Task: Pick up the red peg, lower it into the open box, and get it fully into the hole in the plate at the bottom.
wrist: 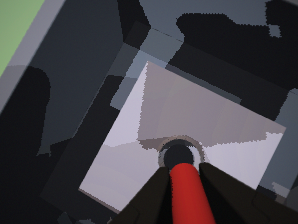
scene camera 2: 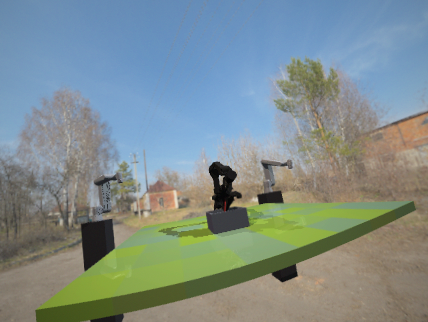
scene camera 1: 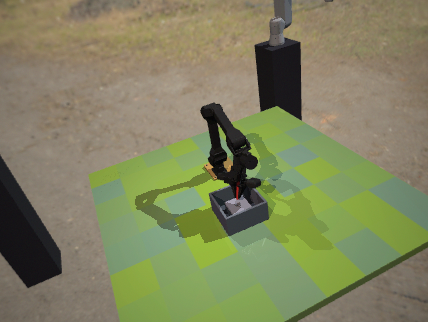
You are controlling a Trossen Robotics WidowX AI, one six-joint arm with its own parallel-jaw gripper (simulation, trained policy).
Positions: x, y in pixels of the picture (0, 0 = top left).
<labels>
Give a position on a grey box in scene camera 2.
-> At 218, 221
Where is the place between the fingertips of the gripper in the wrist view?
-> At 184, 174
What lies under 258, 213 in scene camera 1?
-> A grey box.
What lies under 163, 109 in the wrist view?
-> A pale grey plate.
</labels>
